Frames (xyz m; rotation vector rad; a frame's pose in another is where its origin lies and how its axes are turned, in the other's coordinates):
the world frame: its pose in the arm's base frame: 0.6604 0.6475 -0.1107 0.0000 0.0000 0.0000
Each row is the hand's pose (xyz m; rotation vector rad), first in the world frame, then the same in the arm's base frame.
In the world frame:
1: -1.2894 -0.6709 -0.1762 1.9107 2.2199 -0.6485
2: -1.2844 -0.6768 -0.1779 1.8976 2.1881 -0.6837
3: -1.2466 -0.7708 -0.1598 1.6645 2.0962 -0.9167
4: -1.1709 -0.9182 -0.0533 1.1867 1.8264 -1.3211
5: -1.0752 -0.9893 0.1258 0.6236 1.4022 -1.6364
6: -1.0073 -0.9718 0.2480 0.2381 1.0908 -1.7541
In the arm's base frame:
1: -0.6290 -0.0234 -0.2869 1.9107 2.2199 -0.6485
2: -0.6240 -0.0293 -0.2886 1.8976 2.1881 -0.6837
3: -0.5862 -0.1233 -0.2705 1.6645 2.0962 -0.9167
4: -0.5105 -0.2707 -0.1640 1.1867 1.8264 -1.3211
5: -0.4148 -0.3418 0.0151 0.6236 1.4022 -1.6364
6: -0.3469 -0.3243 0.1373 0.2381 1.0908 -1.7541

